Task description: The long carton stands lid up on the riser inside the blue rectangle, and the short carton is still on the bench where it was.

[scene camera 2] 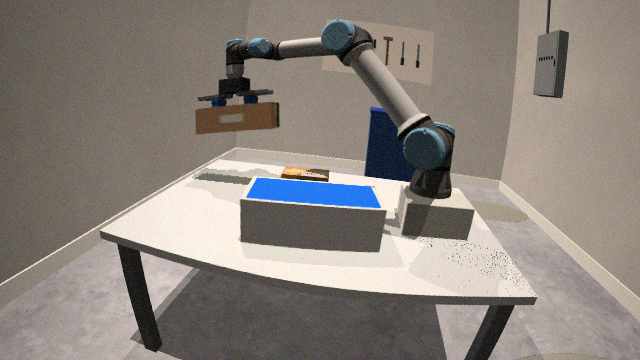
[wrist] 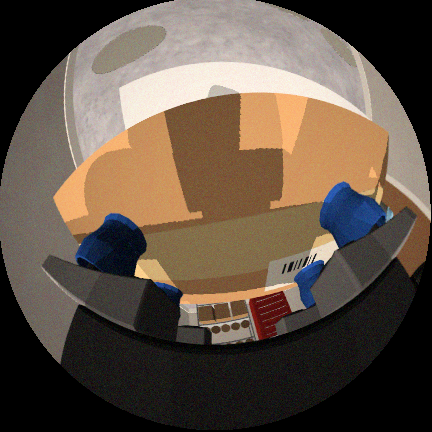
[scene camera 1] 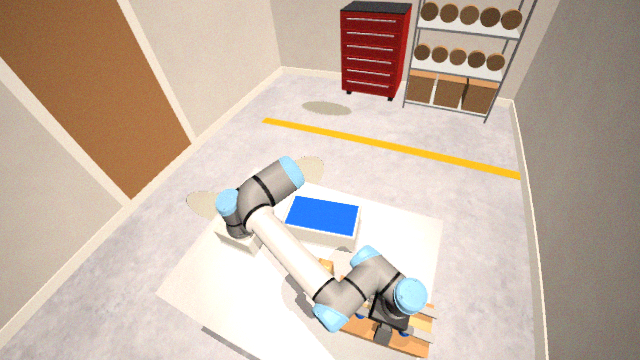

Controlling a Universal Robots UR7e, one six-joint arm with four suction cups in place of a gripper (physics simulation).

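Pixels of known places: hand at its tool point: (wrist: 236, 252); arm's base at its link origin: (scene camera 2: 430, 191) (scene camera 1: 241, 225).
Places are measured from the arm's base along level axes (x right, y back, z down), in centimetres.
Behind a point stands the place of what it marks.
Note:
The long carton (scene camera 1: 410, 345) @[y -84.7, x 25.3, z -18.2 cm] (scene camera 2: 210, 122) @[y -82.0, x 11.2, z -13.8 cm] (wrist: 210, 250) @[y -76.4, x 20.4, z -19.7 cm] hangs roughly level in the air above the bench, lid side up, with a barcode label on top. In scene camera 2 it is high at the back left. My gripper (scene camera 1: 392, 317) @[y -74.7, x 18.5, z -18.7 cm] (scene camera 2: 235, 100) @[y -74.7, x 18.5, z -18.7 cm] (wrist: 235, 257) @[y -74.7, x 18.5, z -18.7 cm] is shut on it, its blue suction cups on the lid. The riser (scene camera 1: 325, 237) @[y -41.6, x -10.1, z 2.0 cm] (scene camera 2: 310, 225) @[y -35.1, x -29.3, z 3.5 cm] stands on the bench, with the blue rectangle (scene camera 1: 322, 216) @[y -36.8, x -18.5, z -1.8 cm] (scene camera 2: 312, 192) @[y -36.4, x -20.0, z -1.8 cm] on its top; no carton is on it. The short carton (scene camera 1: 326, 265) @[y -47.7, x 3.4, z 0.3 cm] (scene camera 2: 292, 172) @[y -46.4, x 2.6, z -0.1 cm] lies on the bench behind the riser in scene camera 2, partly hidden by my arm in scene camera 1.
The white bench (scene camera 1: 225, 300) @[y -9.1, x 33.0, z 10.2 cm] (scene camera 2: 175, 235) @[y -71.0, x -36.2, z 10.2 cm] carries my arm's base block (scene camera 2: 435, 220) @[y 0.0, x -14.3, z 4.5 cm], to the right of the riser in scene camera 2. A red drawer cabinet (scene camera 1: 372, 55) stands across the room. A blue panel (scene camera 2: 385, 145) stands behind the bench.

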